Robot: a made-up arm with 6 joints. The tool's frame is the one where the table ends. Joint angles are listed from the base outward.
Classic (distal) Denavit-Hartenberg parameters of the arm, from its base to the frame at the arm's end. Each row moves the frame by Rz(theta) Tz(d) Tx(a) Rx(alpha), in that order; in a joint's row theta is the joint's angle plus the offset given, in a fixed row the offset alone. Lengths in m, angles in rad.
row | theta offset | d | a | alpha
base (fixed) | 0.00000 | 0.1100 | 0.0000 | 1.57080
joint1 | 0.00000 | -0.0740 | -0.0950 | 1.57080
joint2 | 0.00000 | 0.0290 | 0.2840 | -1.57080
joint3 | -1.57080 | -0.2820 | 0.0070 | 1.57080
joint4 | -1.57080 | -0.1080 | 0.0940 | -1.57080
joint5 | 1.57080 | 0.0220 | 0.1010 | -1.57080
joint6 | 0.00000 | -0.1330 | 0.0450 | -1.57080
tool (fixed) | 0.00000 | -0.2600 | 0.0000 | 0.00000
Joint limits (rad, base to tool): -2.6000..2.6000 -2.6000..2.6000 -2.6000..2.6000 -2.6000..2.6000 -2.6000..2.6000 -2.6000..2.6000
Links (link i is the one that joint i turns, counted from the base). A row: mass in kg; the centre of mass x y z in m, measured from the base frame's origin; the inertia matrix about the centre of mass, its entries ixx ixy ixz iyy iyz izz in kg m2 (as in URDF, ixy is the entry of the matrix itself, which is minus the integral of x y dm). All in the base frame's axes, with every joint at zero. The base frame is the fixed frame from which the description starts. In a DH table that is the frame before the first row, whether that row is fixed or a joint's. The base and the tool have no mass.
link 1: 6.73; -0.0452 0.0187 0.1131; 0.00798 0.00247 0 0.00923 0 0.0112
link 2: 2.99; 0.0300 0.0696 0.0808; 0.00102 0 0.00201 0.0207 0 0.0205
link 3: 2.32; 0.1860 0.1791 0.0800; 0.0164 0 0 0.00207 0.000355 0.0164
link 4: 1.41; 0.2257 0.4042 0.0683; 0.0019 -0.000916 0 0.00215 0 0.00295
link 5: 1.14; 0.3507 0.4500 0.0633; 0.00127 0 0.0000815 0.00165 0 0.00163
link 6: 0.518; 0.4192 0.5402 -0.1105; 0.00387 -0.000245 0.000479 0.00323 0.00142 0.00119
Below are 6 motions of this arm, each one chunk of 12 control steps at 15 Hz.
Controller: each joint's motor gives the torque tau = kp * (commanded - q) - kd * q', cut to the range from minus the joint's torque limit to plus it. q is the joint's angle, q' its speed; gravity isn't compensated. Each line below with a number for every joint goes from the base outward.
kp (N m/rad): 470 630 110 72 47 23
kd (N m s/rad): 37 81 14 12 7.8 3.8
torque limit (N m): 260 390 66 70 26 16
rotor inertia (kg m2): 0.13 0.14 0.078 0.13 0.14 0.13
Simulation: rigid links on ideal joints. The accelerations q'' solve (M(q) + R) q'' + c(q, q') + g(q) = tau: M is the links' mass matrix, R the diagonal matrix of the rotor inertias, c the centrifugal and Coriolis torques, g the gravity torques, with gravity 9.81 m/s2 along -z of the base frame. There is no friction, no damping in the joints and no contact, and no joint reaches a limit. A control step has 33 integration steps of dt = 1/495 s. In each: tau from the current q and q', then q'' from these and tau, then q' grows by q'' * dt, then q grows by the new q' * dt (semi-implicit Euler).
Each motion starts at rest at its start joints. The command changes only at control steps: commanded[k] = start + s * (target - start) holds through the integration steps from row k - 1 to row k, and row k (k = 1, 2, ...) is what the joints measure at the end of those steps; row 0 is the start. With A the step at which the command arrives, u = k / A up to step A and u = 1 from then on. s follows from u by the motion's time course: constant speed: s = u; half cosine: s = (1 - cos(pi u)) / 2; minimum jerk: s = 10 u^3 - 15 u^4 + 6 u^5; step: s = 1 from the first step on.
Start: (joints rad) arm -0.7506 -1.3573 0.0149 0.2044 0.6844 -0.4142
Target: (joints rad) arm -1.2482 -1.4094 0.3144 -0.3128 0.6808 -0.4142
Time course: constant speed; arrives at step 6
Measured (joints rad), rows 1 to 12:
1: -0.7761 -1.3504 0.0239 0.1905 0.6869 -0.4084
2: -0.8354 -1.3479 0.0504 0.1541 0.6903 -0.3986
3: -0.9124 -1.3504 0.0890 0.0977 0.6923 -0.3925
4: -0.9954 -1.3552 0.1337 0.0292 0.6934 -0.3900
5: -1.0804 -1.3612 0.1817 -0.0467 0.6944 -0.3893
6: -1.1662 -1.3678 0.2313 -0.1272 0.6952 -0.3893
7: -1.2101 -1.3720 0.2680 -0.1908 0.6947 -0.3927
8: -1.2252 -1.3733 0.2864 -0.2299 0.6955 -0.3944
9: -1.2295 -1.3736 0.2952 -0.2535 0.6969 -0.3939
10: -1.2306 -1.3736 0.2995 -0.2683 0.6982 -0.3927
11: -1.2308 -1.3736 0.3017 -0.2777 0.6991 -0.3915
12: -1.2308 -1.3735 0.3029 -0.2837 0.6998 -0.3906

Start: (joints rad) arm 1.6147 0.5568 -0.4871 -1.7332 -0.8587 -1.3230
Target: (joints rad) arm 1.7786 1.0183 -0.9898 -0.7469 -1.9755 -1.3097
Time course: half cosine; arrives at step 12
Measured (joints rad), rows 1 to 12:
1: 1.6158 0.5610 -0.4862 -1.7335 -0.8666 -1.3287
2: 1.6211 0.5730 -0.4954 -1.7193 -0.8896 -1.3368
3: 1.6311 0.5952 -0.5174 -1.6839 -0.9337 -1.3422
4: 1.6454 0.6282 -0.5519 -1.6264 -1.0014 -1.3449
5: 1.6631 0.6711 -0.5975 -1.5482 -1.0918 -1.3454
6: 1.6831 0.7218 -0.6516 -1.4532 -1.2011 -1.3446
7: 1.7039 0.7770 -0.7109 -1.3466 -1.3232 -1.3431
8: 1.7240 0.8334 -0.7714 -1.2351 -1.4508 -1.3415
9: 1.7421 0.8872 -0.8291 -1.1257 -1.5759 -1.3401
10: 1.7569 0.9347 -0.8803 -1.0254 -1.6902 -1.3390
11: 1.7675 0.9729 -0.9213 -0.9409 -1.7863 -1.3383
12: 1.7733 0.9990 -0.9494 -0.8779 -1.8577 -1.3378

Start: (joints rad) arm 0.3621 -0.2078 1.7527 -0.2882 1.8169 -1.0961
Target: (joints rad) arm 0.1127 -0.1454 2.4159 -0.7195 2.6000 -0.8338
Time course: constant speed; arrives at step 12
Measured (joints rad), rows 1 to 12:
1: 0.3448 -0.2089 1.7774 -0.3026 1.8370 -1.0933
2: 0.3252 -0.2078 1.8159 -0.3257 1.8742 -1.0863
3: 0.3050 -0.2048 1.8618 -0.3535 1.9218 -1.0740
4: 0.2845 -0.2006 1.9119 -0.3842 1.9761 -1.0579
5: 0.2638 -0.1957 1.9645 -0.4170 2.0345 -1.0393
6: 0.2431 -0.1905 2.0186 -0.4510 2.0955 -1.0192
7: 0.2223 -0.1850 2.0734 -0.4858 2.1582 -0.9982
8: 0.2015 -0.1794 2.1287 -0.5213 2.2219 -0.9768
9: 0.1808 -0.1738 2.1842 -0.5570 2.2863 -0.9550
10: 0.1599 -0.1681 2.2398 -0.5931 2.3511 -0.9330
11: 0.1391 -0.1624 2.2954 -0.6293 2.4161 -0.9108
12: 0.1183 -0.1567 2.3511 -0.6656 2.4813 -0.8886

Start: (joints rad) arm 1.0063 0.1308 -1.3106 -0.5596 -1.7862 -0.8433
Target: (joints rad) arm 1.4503 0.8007 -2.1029 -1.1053 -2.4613 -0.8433
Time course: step
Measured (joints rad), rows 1 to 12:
1: 1.2306 0.3686 -1.6464 -0.6756 -1.9683 -0.8293
2: 1.3687 0.5592 -1.8306 -0.8386 -2.1469 -0.8308
3: 1.4178 0.6675 -1.9438 -0.9384 -2.2655 -0.8387
4: 1.4323 0.7284 -2.0133 -0.9998 -2.3412 -0.8487
5: 1.4363 0.7629 -2.0551 -1.0386 -2.3893 -0.8576
6: 1.4375 0.7826 -2.0799 -1.0633 -2.4199 -0.8642
7: 1.4379 0.7938 -2.0945 -1.0791 -2.4394 -0.8687
8: 1.4381 0.8002 -2.1031 -1.0892 -2.4518 -0.8716
9: 1.4382 0.8038 -2.1082 -1.0957 -2.4597 -0.8734
10: 1.4383 0.8059 -2.1111 -1.0999 -2.4647 -0.8745
11: 1.4383 0.8071 -2.1129 -1.1027 -2.4679 -0.8751
12: 1.4384 0.8078 -2.1139 -1.1044 -2.4699 -0.8755

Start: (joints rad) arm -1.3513 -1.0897 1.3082 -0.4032 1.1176 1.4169
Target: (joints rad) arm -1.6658 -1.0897 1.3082 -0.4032 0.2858 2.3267
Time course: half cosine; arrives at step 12
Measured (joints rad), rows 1 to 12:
1: -1.3523 -1.0767 1.3031 -0.4021 1.1202 1.4197
2: -1.3622 -1.0667 1.2974 -0.4004 1.1144 1.4323
3: -1.3812 -1.0610 1.2940 -0.3994 1.0894 1.4623
4: -1.4086 -1.0578 1.2921 -0.3990 1.0437 1.5128
5: -1.4429 -1.0559 1.2911 -0.3990 0.9794 1.5835
6: -1.4816 -1.0548 1.2906 -0.3993 0.8998 1.6709
7: -1.5224 -1.0541 1.2905 -0.3997 0.8100 1.7701
8: -1.5623 -1.0538 1.2905 -0.4004 0.7156 1.8748
9: -1.5986 -1.0537 1.2907 -0.4011 0.6229 1.9782
10: -1.6289 -1.0537 1.2910 -0.4019 0.5380 2.0735
11: -1.6510 -1.0538 1.2914 -0.4027 0.4667 2.1543
12: -1.6636 -1.0540 1.2917 -0.4034 0.4138 2.2152

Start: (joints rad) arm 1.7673 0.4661 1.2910 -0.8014 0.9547 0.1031
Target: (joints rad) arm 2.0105 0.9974 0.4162 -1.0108 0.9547 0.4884
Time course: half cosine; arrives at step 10
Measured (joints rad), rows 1 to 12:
1: 1.7741 0.4697 1.2927 -0.8098 0.9532 0.1040
2: 1.7884 0.4859 1.2715 -0.8229 0.9493 0.1092
3: 1.8103 0.5195 1.2192 -0.8394 0.9462 0.1244
4: 1.8395 0.5706 1.1375 -0.8596 0.9445 0.1525
5: 1.8742 0.6359 1.0324 -0.8831 0.9441 0.1932
6: 1.9112 0.7100 0.9135 -0.9087 0.9449 0.2438
7: 1.9469 0.7862 0.7920 -0.9347 0.9465 0.2999
8: 1.9776 0.8574 0.6794 -0.9594 0.9486 0.3562
9: 2.0003 0.9168 0.5867 -0.9805 0.9511 0.4071
10: 2.0127 0.9586 0.5225 -0.9962 0.9538 0.4475
11: 2.0172 0.9833 0.4848 -1.0065 0.9560 0.4745
12: 2.0187 0.9972 0.4632 -1.0134 0.9573 0.4896

